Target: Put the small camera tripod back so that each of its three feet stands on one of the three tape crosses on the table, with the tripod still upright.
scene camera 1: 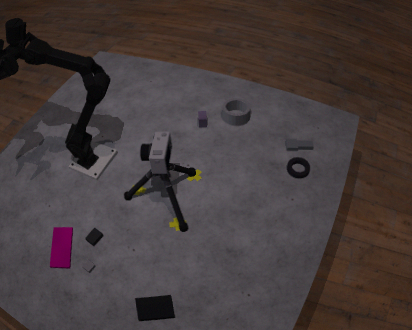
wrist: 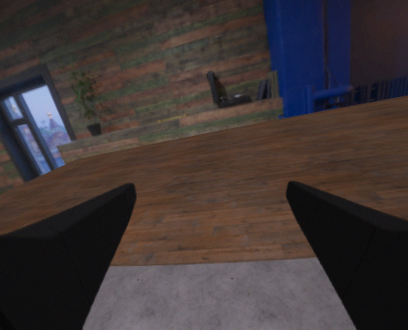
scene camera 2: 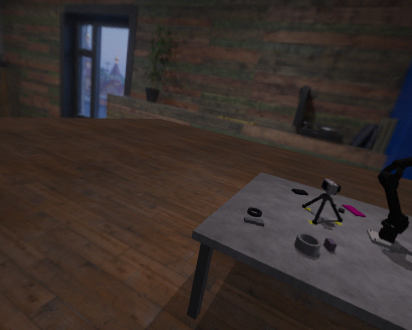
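Seen in the pictures: gripper, fingertip midpoint: [wrist: 211,189]; arm's base, link origin: [scene camera 1: 87,160] [scene camera 2: 386,238].
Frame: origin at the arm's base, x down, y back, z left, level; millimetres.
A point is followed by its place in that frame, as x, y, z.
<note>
The tripod [scene camera 1: 173,200] @[-68, -395, -14] [scene camera 2: 325,200] @[-111, -330, 64] stands upright with a grey camera [scene camera 1: 160,152] @[-222, -357, 6] [scene camera 2: 331,186] @[-207, -325, 83] on top. In scene camera 1, its right rear foot [scene camera 1: 192,172] @[-6, -351, 142] is at the upper left of a yellow cross [scene camera 1: 196,175] @[8, -356, 145]. Its left foot [scene camera 1: 128,195] @[-7, -233, -40] is left of the second cross [scene camera 1: 141,190] @[13, -245, 9], apart from its middle. Its front foot [scene camera 1: 183,227] @[-2, -442, -42] is at the right edge of the third cross [scene camera 1: 175,224] @[13, -410, -39]. My gripper [wrist: 211,189] @[-514, 68, -262] is open and empty, raised well away from the tripod; its fingers are cut off or unclear in scene camera 1.
The arm's white base plate [scene camera 1: 106,161] @[-1, -69, 33] is left of the tripod. A magenta block [scene camera 1: 61,247] @[5, -164, -324], dark cube [scene camera 1: 94,236] @[-1, -235, -224] and black slab [scene camera 1: 155,307] @[-2, -527, -308] lie in front. A purple block [scene camera 1: 202,120] @[-21, -256, 347] and grey ring [scene camera 1: 236,119] @[-17, -352, 416] are behind; a grey bar [scene camera 1: 300,145] @[-2, -599, 437] and black ring [scene camera 1: 298,174] @[-2, -645, 311] lie right.
</note>
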